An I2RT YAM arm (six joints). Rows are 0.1 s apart.
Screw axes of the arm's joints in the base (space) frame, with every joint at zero. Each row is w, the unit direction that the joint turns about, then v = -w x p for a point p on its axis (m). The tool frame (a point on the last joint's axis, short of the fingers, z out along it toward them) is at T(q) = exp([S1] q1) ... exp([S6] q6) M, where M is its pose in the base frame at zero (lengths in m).
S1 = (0, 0, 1, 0, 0, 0)
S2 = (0, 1, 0, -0.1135, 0, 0.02)
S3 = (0, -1, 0, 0.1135, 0, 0.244)
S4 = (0, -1, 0, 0.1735, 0, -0.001)
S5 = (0, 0, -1, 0, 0.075, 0)
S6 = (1, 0, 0, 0, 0.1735, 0)
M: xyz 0.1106 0 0.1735 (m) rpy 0 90 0 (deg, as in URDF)
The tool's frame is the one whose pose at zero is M.
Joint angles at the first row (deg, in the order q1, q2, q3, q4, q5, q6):
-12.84, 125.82, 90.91, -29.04, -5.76, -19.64
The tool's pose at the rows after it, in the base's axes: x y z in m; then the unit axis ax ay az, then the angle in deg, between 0 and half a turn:
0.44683, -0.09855, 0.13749, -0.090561, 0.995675, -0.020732, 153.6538
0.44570, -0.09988, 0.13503, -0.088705, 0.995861, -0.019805, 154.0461
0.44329, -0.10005, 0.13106, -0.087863, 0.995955, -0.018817, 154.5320
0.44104, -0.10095, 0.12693, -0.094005, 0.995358, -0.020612, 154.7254
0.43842, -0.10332, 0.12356, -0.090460, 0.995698, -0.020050, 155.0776
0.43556, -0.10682, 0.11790, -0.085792, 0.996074, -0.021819, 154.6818
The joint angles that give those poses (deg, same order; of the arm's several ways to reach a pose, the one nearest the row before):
-12.89, 125.88, 90.87, -29.12, -5.76, -21.96
-13.08, 126.04, 90.61, -29.12, -5.78, -21.95
-13.17, 126.04, 89.73, -28.75, -5.76, -21.98
-13.34, 126.04, 88.75, -27.94, -5.74, -22.87
-13.72, 126.04, 87.98, -27.55, -5.76, -22.85
-14.24, 126.06, 86.52, -25.65, -5.80, -22.81

